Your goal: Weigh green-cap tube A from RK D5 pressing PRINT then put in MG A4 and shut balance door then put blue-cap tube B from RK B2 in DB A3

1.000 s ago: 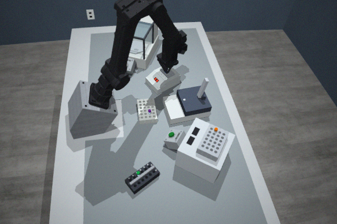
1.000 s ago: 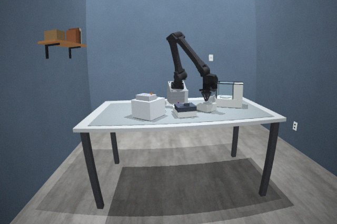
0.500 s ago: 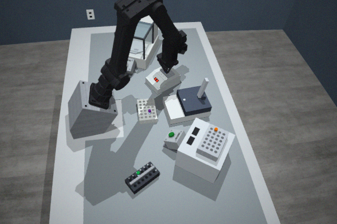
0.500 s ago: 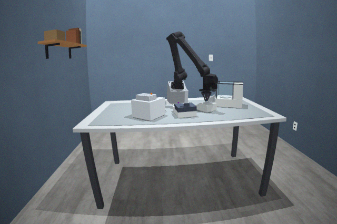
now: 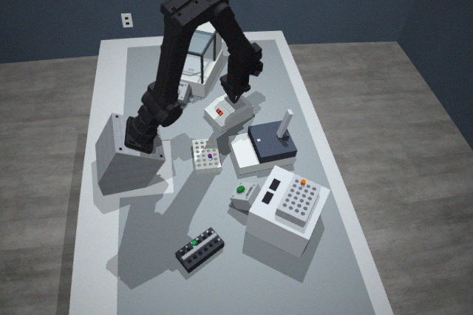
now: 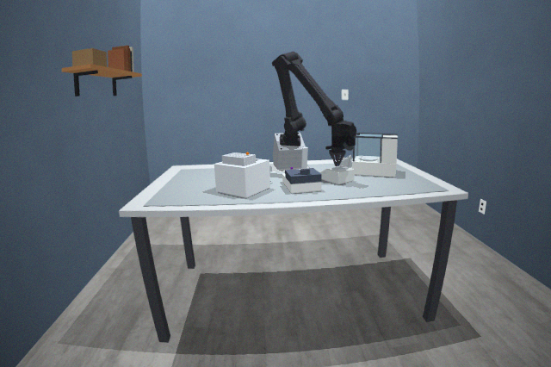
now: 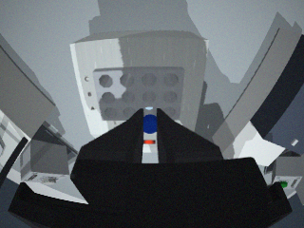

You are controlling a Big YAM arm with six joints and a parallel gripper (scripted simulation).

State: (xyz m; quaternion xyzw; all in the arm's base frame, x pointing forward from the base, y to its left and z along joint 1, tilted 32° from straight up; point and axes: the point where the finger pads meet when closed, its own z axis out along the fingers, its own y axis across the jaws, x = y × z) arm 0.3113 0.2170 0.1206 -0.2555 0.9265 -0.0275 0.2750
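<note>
My hand is 20 mm above the tube B. The rest, counted from my hand: white tube rack (200 mm to the right, 110 mm behind, 70 mm below); then balance door (180 mm to the left, 170 mm behind, 130 mm above); then dry block DB (50 mm below, 20 mm behind).
</note>
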